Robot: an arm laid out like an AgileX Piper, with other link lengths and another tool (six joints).
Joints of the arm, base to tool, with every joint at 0 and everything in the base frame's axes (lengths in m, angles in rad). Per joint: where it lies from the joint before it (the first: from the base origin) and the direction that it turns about. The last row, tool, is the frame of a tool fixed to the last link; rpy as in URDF.
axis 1: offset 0 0 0.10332 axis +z
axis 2: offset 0 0 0 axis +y
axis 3: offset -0.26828 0 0.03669 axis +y
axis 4: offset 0.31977 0 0.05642 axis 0.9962 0 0.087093
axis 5: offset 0 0 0 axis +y
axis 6: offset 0.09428 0 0.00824 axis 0.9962 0 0.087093
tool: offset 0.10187 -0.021 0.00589 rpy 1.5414 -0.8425 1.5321
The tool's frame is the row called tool.
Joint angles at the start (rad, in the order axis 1, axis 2, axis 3, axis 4, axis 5, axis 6):
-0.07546 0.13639 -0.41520 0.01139 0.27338 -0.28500
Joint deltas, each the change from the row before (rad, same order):
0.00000 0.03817 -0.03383 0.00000 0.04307 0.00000
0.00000 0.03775 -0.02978 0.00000 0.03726 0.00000
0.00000 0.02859 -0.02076 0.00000 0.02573 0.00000
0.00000 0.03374 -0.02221 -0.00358 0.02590 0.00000
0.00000 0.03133 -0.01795 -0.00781 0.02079 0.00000
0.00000 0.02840 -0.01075 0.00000 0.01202 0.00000
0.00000 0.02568 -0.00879 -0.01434 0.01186 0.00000
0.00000 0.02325 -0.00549 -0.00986 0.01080 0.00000
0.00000 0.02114 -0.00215 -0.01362 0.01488 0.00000
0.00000 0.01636 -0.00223 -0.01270 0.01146 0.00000
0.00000 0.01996 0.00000 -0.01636 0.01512 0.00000
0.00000 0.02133 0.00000 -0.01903 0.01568 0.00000
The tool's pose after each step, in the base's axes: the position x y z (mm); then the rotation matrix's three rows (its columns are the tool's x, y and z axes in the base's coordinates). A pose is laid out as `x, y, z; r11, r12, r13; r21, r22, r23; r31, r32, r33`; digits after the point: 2 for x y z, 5 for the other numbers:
228.87, -37.69, 338.71; 0.12669, -0.07664, 0.98898; 0.83409, -0.53140, -0.14803; 0.53689, 0.84365, -0.00340
233.62, -37.97, 337.16; 0.15051, -0.03834, 0.98787; 0.83240, -0.53418, -0.14755; 0.53335, 0.84450, -0.04848
237.42, -38.21, 335.49; 0.16807, -0.00994, 0.98572; 0.83115, -0.53623, -0.14712; 0.53004, 0.84401, -0.08187
242.15, -38.78, 333.23; 0.18866, 0.02128, 0.98181; 0.83131, -0.53571, -0.14813; 0.52281, 0.84413, -0.11875
246.81, -39.72, 330.43; 0.20861, 0.04924, 0.97676; 0.83332, -0.53172, -0.15117; 0.51192, 0.84549, -0.15195
251.80, -40.09, 326.25; 0.22369, 0.07421, 0.97183; 0.83218, -0.53361, -0.15080; 0.50739, 0.84247, -0.18111
256.13, -41.61, 322.02; 0.24206, 0.09704, 0.96540; 0.83693, -0.52427, -0.15715; 0.49088, 0.84600, -0.20812
260.21, -42.78, 316.81; 0.25862, 0.12023, 0.95847; 0.83971, -0.51845, -0.16155; 0.47750, 0.84661, -0.23504
263.74, -44.30, 309.73; 0.27822, 0.14764, 0.94910; 0.84355, -0.51012, -0.16792; 0.45937, 0.84734, -0.26646
266.27, -45.69, 304.57; 0.29314, 0.16825, 0.94115; 0.84716, -0.50200, -0.17412; 0.44316, 0.84835, -0.28969
269.23, -47.53, 296.72; 0.31260, 0.19667, 0.92930; 0.85143, -0.49174, -0.18234; 0.42112, 0.84824, -0.32117
272.12, -49.70, 288.46; 0.33253, 0.22665, 0.91545; 0.85616, -0.47962, -0.19224; 0.39550, 0.84770, -0.35353

